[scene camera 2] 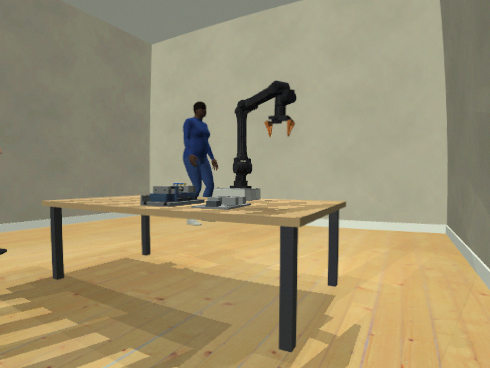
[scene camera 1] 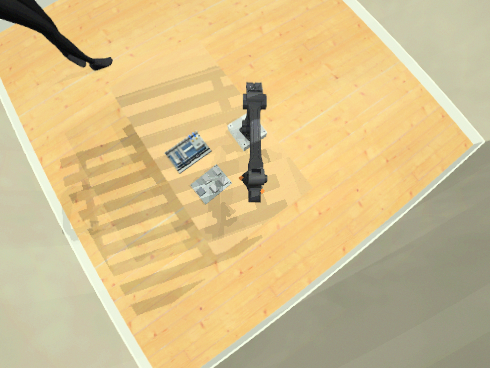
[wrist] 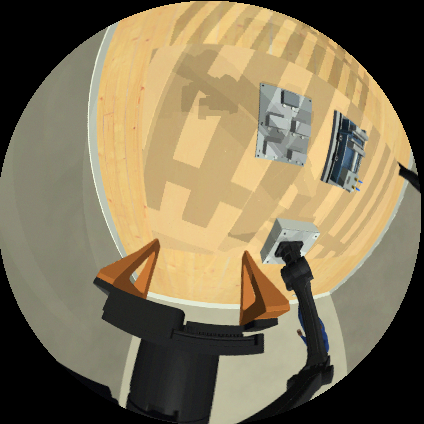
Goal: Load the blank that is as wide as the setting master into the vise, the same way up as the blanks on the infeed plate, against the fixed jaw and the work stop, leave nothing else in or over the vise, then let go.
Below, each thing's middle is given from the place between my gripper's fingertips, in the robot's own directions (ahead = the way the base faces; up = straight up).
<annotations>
I see my gripper 34 cm above the grey infeed plate (wrist: pixel 269 96), 23 cm to the left of it and 17 cm short of it.
</annotations>
